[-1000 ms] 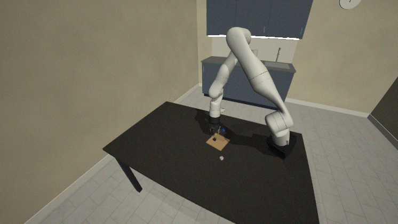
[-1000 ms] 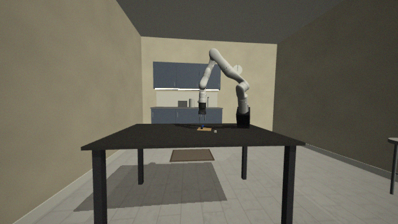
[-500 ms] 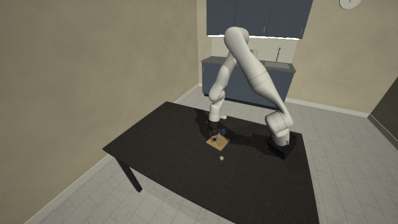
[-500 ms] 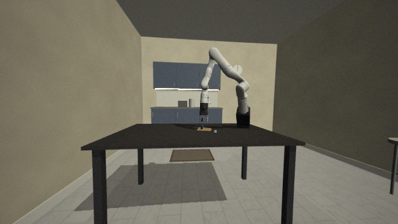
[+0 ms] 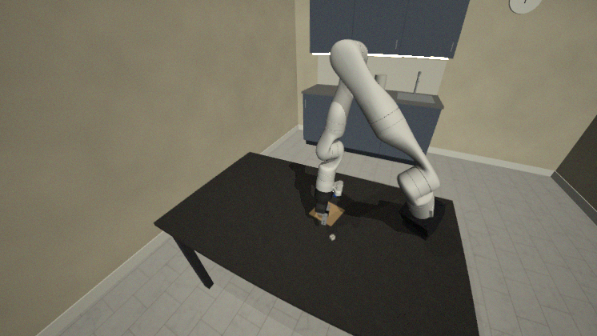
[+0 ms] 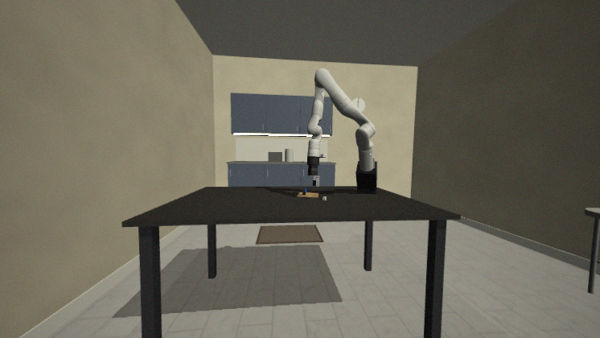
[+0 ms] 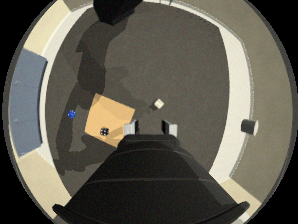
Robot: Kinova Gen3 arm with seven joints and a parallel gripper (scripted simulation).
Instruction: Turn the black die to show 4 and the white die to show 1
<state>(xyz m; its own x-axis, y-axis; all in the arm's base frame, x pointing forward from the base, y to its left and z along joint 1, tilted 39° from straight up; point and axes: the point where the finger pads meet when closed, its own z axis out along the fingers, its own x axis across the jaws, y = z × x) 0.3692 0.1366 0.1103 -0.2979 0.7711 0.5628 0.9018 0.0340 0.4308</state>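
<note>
The white die lies 90 mm below my hand, 50 mm behind it and 20 mm to the left of it. From my hand the other things lie so: tan mat 120 mm to the right, 100 mm below, 50 mm ahead; black die 120 mm to the right, 90 mm below, 80 mm ahead; blue die 260 mm to the right, 90 mm below, 70 mm ahead.
</note>
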